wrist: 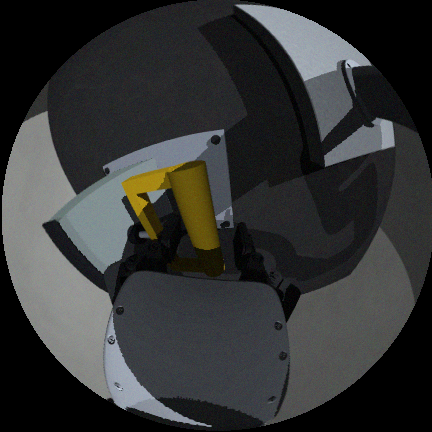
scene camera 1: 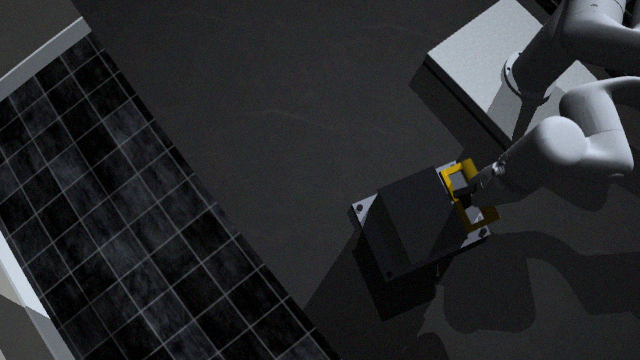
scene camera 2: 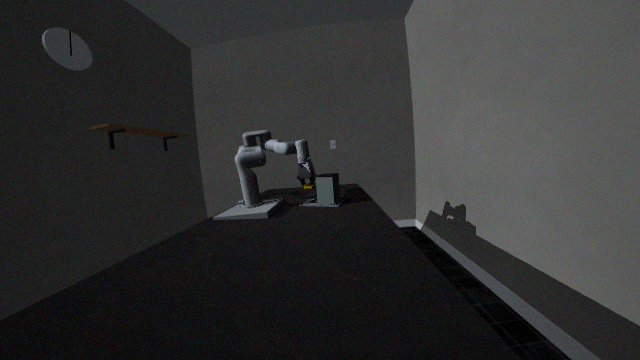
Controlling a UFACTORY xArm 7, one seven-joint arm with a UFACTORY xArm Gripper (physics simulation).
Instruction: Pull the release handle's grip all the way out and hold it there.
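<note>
The release handle's yellow grip [scene camera 1: 468, 169] [scene camera 2: 308, 187] [wrist: 192, 205] is a thick round bar on a rectangular yellow frame. It stands off the side of a box-shaped housing [scene camera 1: 415, 220] [scene camera 2: 327, 190] [wrist: 95, 225], dark on top with a pale green face. My gripper [scene camera 1: 463, 194] [scene camera 2: 306, 181] [wrist: 207, 228] is open and reaches down at the handle. In the wrist view its fingers are on either side of the round bar, with the left finger over the frame's opening and the right finger apart from the bar. The lower end of the frame is in shadow and partly hidden by the gripper.
The housing stands on a bolted grey base plate [scene camera 1: 367, 204] [wrist: 200, 145] on the dark table [scene camera 1: 280, 125] [scene camera 2: 300, 270]. The arm's pale mounting block [scene camera 1: 475, 55] [scene camera 2: 245, 211] [wrist: 300, 45] is beside it. A wooden shelf [scene camera 2: 145, 131] and a round clock [scene camera 2: 60, 50] are on the wall.
</note>
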